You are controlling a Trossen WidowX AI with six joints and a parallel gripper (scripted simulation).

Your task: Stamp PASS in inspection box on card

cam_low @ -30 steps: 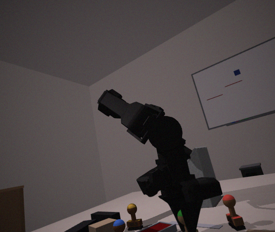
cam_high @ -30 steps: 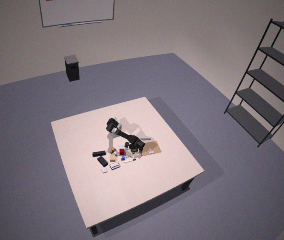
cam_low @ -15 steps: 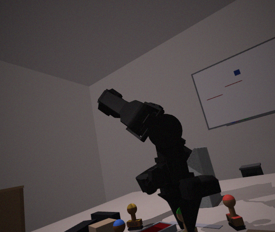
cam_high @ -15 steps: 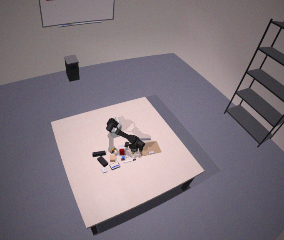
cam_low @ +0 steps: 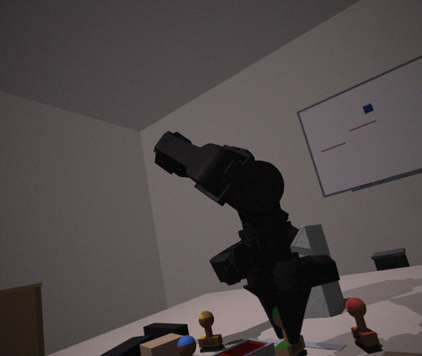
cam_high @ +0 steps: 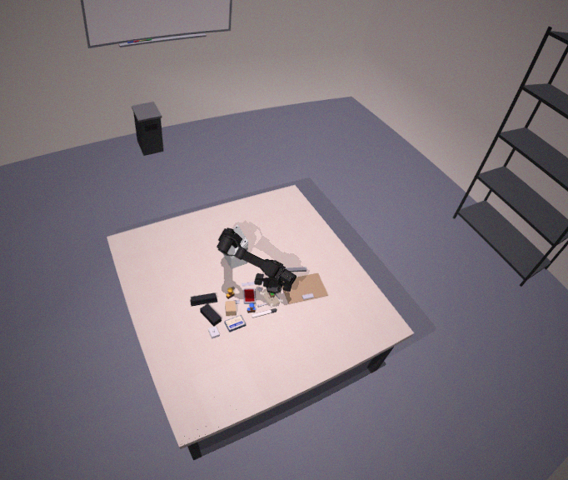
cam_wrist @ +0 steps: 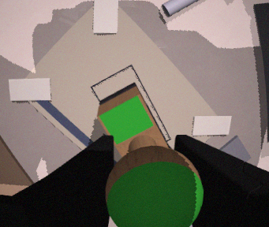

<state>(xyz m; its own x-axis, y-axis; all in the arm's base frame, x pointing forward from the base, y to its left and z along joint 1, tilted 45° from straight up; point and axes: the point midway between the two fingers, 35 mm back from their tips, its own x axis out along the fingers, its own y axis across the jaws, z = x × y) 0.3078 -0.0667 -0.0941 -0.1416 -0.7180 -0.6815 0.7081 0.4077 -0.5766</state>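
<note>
My gripper tip is 4 cm above the cream card and 1 cm short of it. From my gripper tip the other things lie so: red ink pad 10 cm to the right, 6 cm behind, 4 cm below; then red-knobbed stamp 8 cm to the left, 8 cm behind, 2 cm below; then marker 8 cm ahead, 7 cm to the right, 3 cm below.
</note>
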